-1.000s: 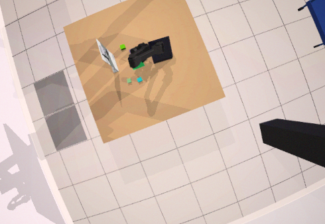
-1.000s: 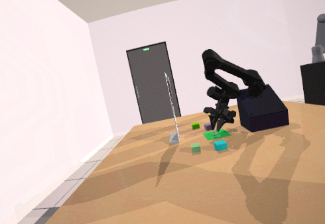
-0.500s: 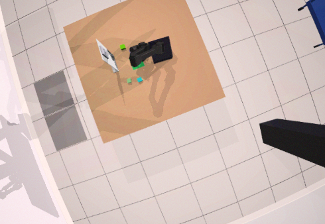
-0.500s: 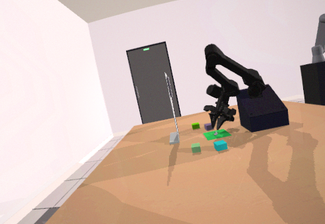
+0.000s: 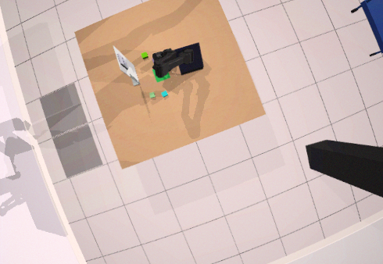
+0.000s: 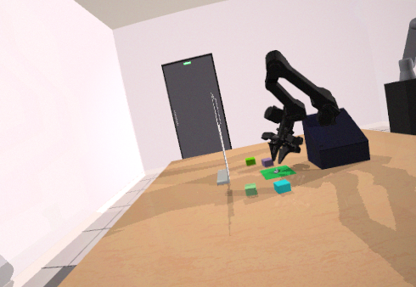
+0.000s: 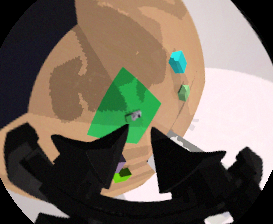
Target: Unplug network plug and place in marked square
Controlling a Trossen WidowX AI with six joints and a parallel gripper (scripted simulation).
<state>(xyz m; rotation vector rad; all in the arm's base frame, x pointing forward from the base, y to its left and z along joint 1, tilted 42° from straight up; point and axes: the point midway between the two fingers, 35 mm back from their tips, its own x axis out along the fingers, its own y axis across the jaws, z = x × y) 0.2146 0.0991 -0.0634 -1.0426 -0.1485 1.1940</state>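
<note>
My gripper tip is now 30 mm above the plug, 10 mm to the right of it and 10 mm short of it. Also, from my gripper tip: purple cube (110 mm to the right, 30 mm ahead, 20 mm below); cyan cube (180 mm to the left, 30 mm below, 10 mm ahead); green marked square (40 mm below, 10 mm to the left).
</note>
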